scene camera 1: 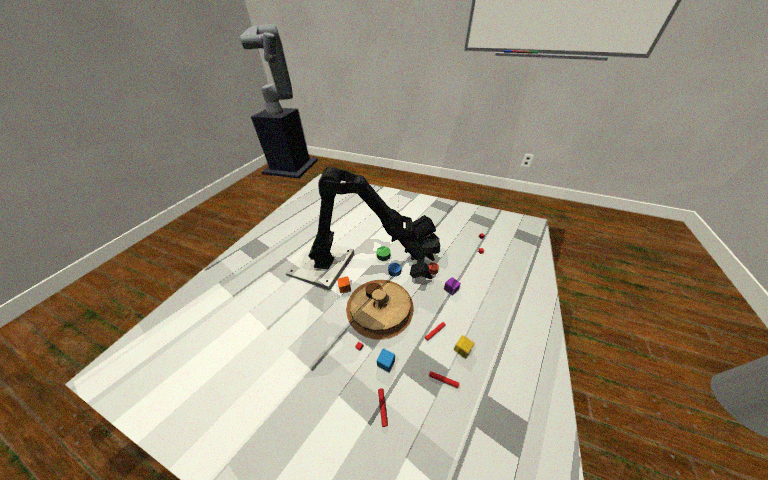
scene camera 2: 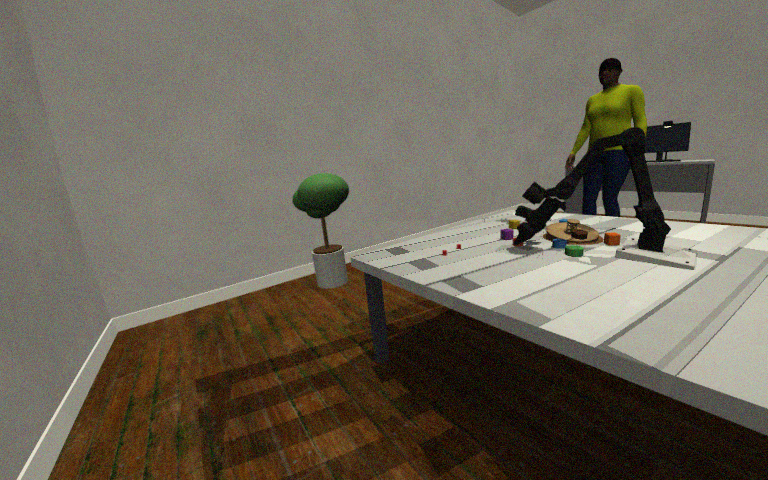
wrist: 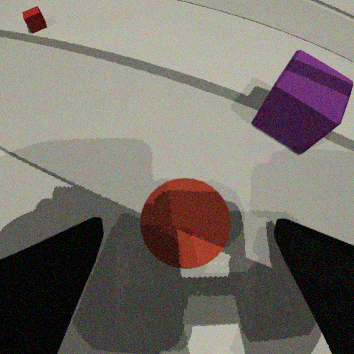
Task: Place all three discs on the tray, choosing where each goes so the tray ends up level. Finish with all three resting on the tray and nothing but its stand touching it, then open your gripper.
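The red disc [scene camera 1: 433,268] [wrist: 185,223] lies flat on the table. My gripper [scene camera 1: 420,273] [scene camera 2: 518,241] [wrist: 190,226] is open and empty, low over it, with the disc between and slightly ahead of the fingertips in the wrist view. The blue disc [scene camera 1: 394,268] [scene camera 2: 559,243] and the green disc [scene camera 1: 383,253] [scene camera 2: 573,250] lie on the table between the arm's base and the gripper. The round wooden tray [scene camera 1: 396,316] [scene camera 2: 556,229] bears a central knob [scene camera 1: 380,296] and a dark brown piece [scene camera 1: 372,290] [scene camera 2: 579,233]. It looks slightly tilted; its stand is hidden.
An orange cube [scene camera 1: 343,284] [scene camera 2: 612,238] stands beside the tray. A purple cube [scene camera 1: 451,285] [scene camera 2: 506,233] [wrist: 305,102] stands near the red disc. A yellow cube [scene camera 1: 464,345], a blue cube [scene camera 1: 385,360], red sticks [scene camera 1: 435,331] [scene camera 1: 444,379] [scene camera 1: 382,407] and small red cubes [scene camera 1: 359,345] [scene camera 1: 481,250] lie around.
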